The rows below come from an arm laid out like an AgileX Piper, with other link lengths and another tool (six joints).
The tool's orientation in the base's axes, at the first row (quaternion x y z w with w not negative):
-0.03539 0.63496 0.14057 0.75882
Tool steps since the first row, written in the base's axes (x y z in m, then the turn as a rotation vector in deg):
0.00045 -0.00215 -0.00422 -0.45 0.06 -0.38
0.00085 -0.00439 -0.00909 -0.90 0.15 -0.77
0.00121 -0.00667 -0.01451 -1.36 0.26 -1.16
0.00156 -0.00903 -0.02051 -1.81 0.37 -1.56
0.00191 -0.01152 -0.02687 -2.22 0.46 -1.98
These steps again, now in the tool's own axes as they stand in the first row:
0.00382 -0.00270 -0.00088 0.31 0.13 -0.49
0.00824 -0.00556 -0.00195 0.64 0.28 -0.97
0.01319 -0.00851 -0.00317 0.96 0.46 -1.46
0.01869 -0.01161 -0.00453 1.30 0.63 -1.94
0.02452 -0.01488 -0.00599 1.66 0.77 -2.39

